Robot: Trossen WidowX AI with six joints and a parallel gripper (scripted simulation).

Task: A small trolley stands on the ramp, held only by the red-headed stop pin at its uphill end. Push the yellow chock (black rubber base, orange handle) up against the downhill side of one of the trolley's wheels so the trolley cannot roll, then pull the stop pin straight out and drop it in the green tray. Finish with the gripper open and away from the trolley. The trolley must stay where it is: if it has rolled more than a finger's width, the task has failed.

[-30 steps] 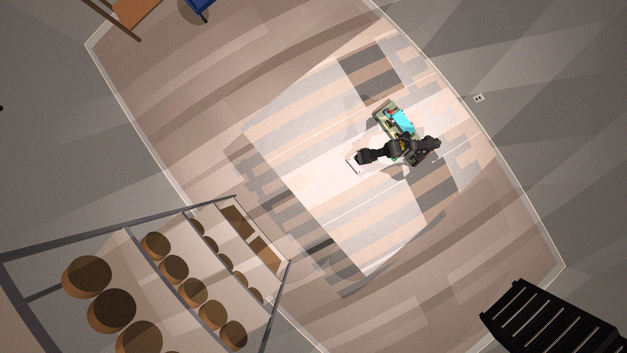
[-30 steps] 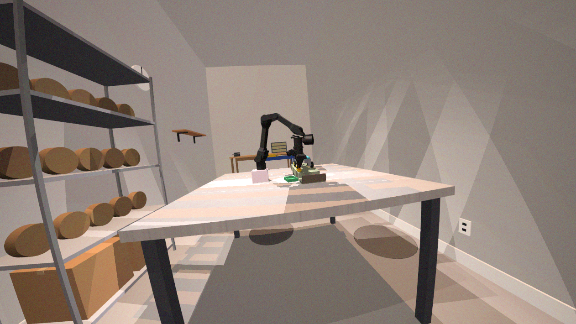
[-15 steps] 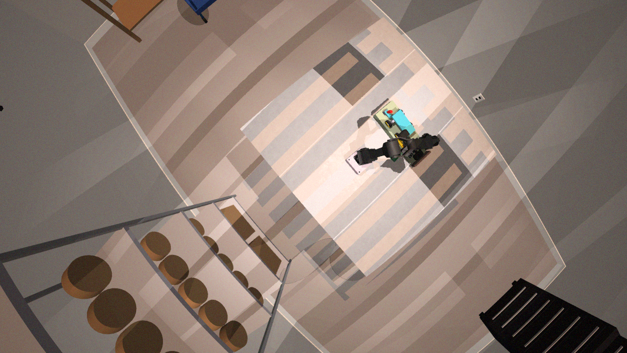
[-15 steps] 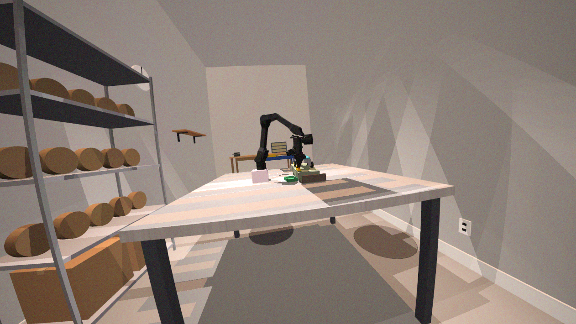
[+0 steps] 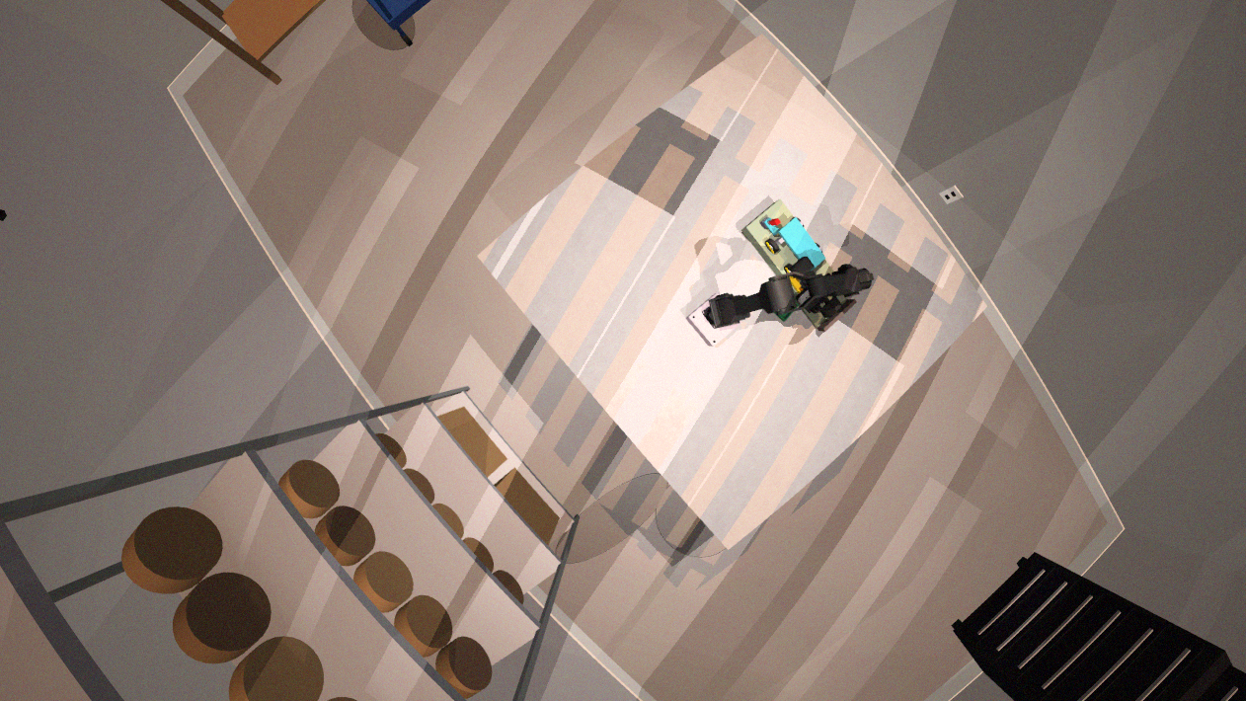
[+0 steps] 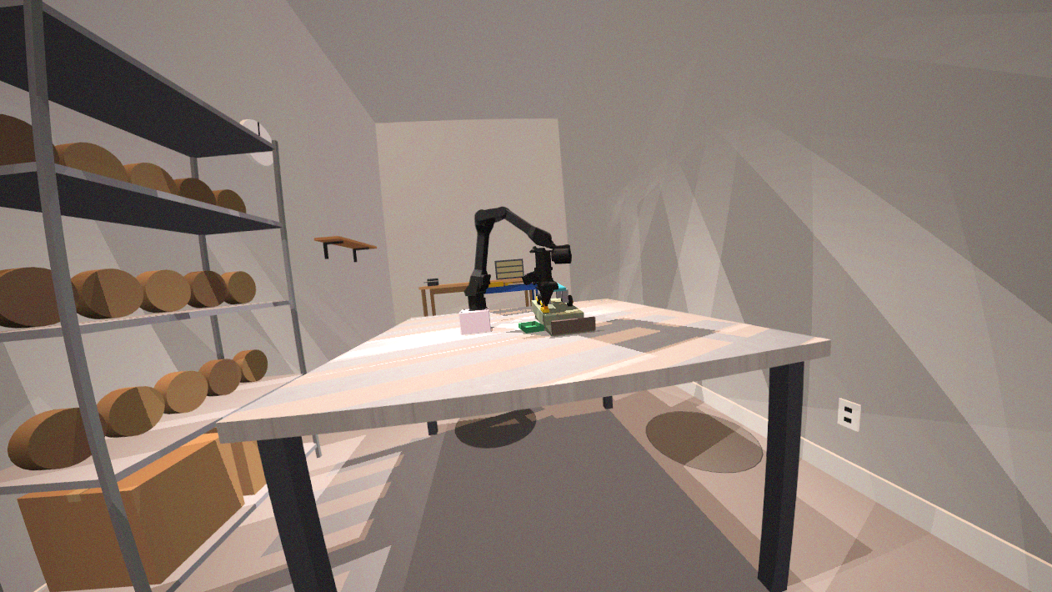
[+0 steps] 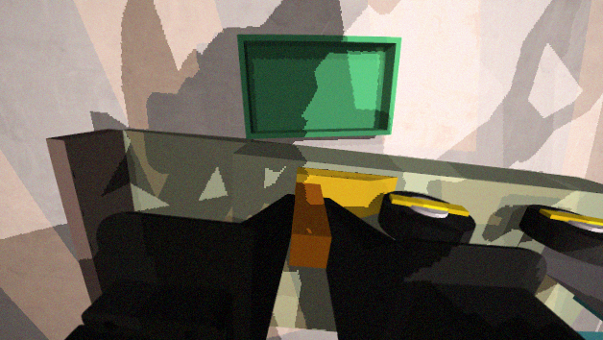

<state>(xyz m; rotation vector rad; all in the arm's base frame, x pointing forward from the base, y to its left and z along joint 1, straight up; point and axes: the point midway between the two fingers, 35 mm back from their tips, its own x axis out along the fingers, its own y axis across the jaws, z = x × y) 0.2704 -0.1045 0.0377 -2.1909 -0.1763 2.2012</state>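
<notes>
My gripper tip is 20 mm to the right of the yellow chock and 10 mm above it. Also, from my gripper tip: brown block (70 mm ahead, 150 mm to the right, 60 mm below); green tray (60 mm behind, 10 mm to the left, 100 mm below); trolley (50 mm ahead, 120 mm to the left, 20 mm above).
</notes>
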